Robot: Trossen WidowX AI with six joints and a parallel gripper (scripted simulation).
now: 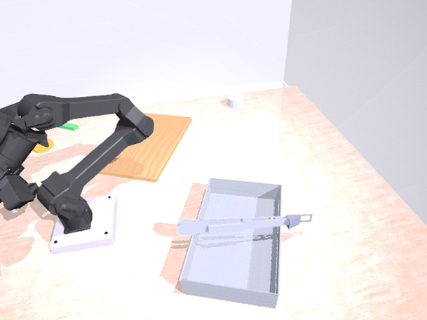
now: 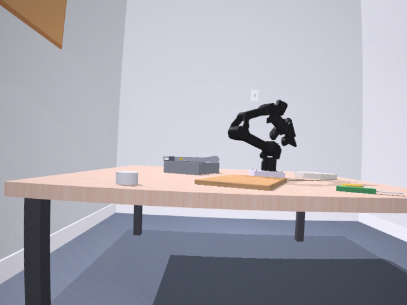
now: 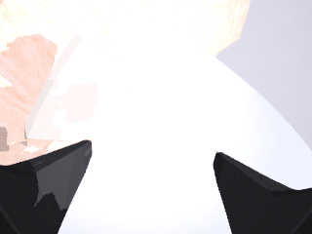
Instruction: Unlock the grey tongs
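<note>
My gripper tip is 54 cm short of the roasting tin, 16 cm above it and 5 cm to the left of it. From my gripper tip the other things lie so: white block 18 cm below, 10 cm behind, 5 cm to the left; yellow disc 51 cm to the left, 18 cm below, 1 cm behind; wooden board 43 cm to the left, 35 cm ahead, 18 cm below.
</note>
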